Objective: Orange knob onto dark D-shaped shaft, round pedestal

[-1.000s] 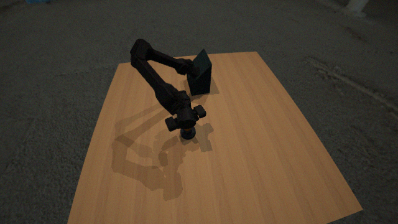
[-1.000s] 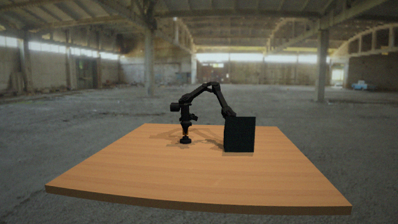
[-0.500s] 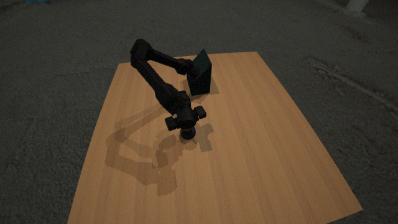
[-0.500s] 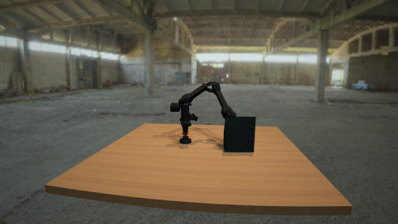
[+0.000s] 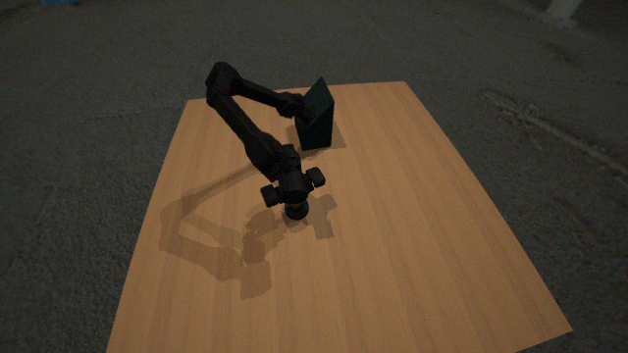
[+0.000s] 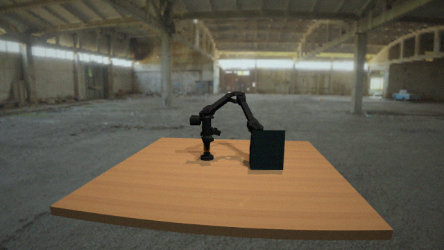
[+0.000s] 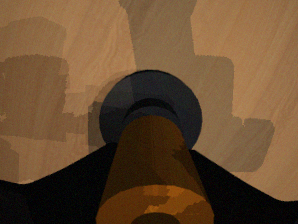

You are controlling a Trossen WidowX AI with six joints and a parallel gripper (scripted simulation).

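The dark round pedestal lies 3 cm below my gripper tip. Round my gripper tip: orange knob (2 cm above).
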